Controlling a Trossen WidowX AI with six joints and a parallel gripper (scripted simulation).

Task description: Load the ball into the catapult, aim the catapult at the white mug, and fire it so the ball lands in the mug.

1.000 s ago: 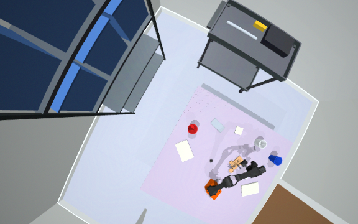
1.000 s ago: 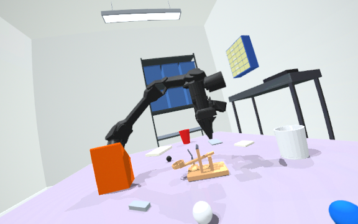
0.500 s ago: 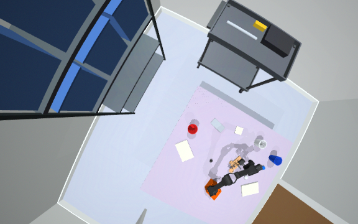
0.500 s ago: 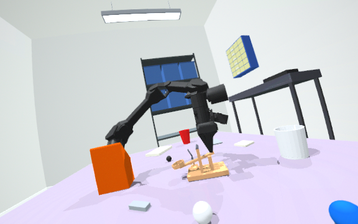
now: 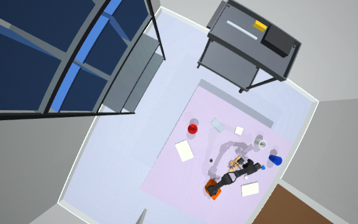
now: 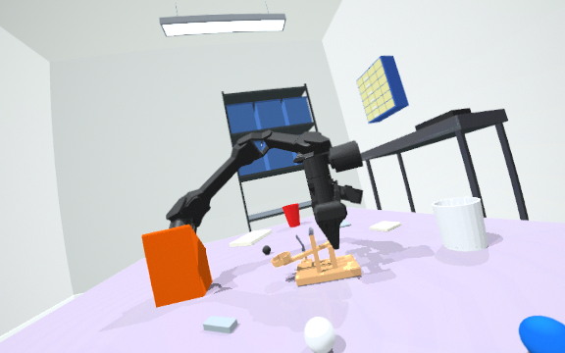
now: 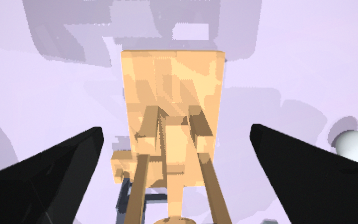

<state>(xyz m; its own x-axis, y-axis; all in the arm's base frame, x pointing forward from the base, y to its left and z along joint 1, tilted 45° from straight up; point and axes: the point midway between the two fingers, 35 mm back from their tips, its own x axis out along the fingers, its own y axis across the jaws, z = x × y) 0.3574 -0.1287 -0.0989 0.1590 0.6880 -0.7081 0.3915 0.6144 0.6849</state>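
Right now the dark ball is 120 mm behind my gripper tip, 290 mm to the left of it and 50 mm below it. From my gripper tip the other things lie so: white ball 130 mm behind, 160 mm to the right, 50 mm below; then white mug 270 mm ahead, 110 mm to the right, 40 mm below; then wooden catapult 60 mm behind, 50 mm to the left, 20 mm below.
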